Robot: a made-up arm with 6 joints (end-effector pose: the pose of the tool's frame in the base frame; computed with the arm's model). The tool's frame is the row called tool. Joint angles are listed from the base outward.
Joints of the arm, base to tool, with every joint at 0 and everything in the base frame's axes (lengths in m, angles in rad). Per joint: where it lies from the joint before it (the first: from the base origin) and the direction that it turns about. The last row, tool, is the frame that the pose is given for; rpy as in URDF.
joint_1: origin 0 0 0.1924 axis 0 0 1
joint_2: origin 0 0 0 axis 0.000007 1 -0.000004
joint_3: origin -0.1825 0 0.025 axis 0.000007 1 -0.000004
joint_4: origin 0.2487 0 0.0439 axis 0.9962 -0.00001 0.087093
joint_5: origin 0 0 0 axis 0.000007 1 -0.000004
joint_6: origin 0.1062 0 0.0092 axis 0.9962 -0.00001 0.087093
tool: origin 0 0 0 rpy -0.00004 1.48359 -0.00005
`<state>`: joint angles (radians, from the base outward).
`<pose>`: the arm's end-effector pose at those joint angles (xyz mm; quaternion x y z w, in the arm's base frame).
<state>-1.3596 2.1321 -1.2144 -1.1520 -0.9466 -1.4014</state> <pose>155.3 -347.5 140.4 -0.5533 0.5462 -0.6045 0.1736</pose>
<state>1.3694 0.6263 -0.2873 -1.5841 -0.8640 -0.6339</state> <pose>-42.8 195.3 260.0 -0.6466 -0.4096 0.0743 0.6393</pose>
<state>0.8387 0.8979 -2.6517 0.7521 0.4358 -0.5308</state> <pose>-141.0 -110.8 689.1 -0.1470 -0.0207 0.4827 0.8631</pose>
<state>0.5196 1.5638 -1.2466 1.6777 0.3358 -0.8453</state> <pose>306.0 215.4 319.9 0.0166 0.7683 0.4936 0.4073</pose>
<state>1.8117 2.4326 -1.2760 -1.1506 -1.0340 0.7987</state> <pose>-165.7 323.9 52.3 -0.7519 0.2733 0.5998 0.0148</pose>
